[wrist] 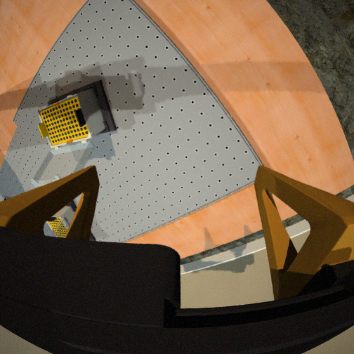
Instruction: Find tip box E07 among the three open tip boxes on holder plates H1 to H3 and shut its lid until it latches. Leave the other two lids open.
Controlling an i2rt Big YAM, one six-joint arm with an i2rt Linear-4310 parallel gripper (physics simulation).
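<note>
My gripper (176,174) is open, its two orange-brown fingers far apart above the perforated grey board. A tip box (64,121) with a yellow, dark-holed top stands at the left on a dark holder plate (108,106). Its clear lid (67,161) appears to stand open on the side toward the bottom of the view. Part of a second yellow-topped tip box (58,226) shows at the lower left, through the opening of the left finger, which hides much of it. The third tip box does not show. No label E07 can be read.
The grey perforated board (165,135) lies on an orange wooden table top (280,100). A dark mottled surface (327,45) lies beyond the table's edge at the upper right. Shadows fall across the board and table. A pale surface (220,290) shows below the table's edge.
</note>
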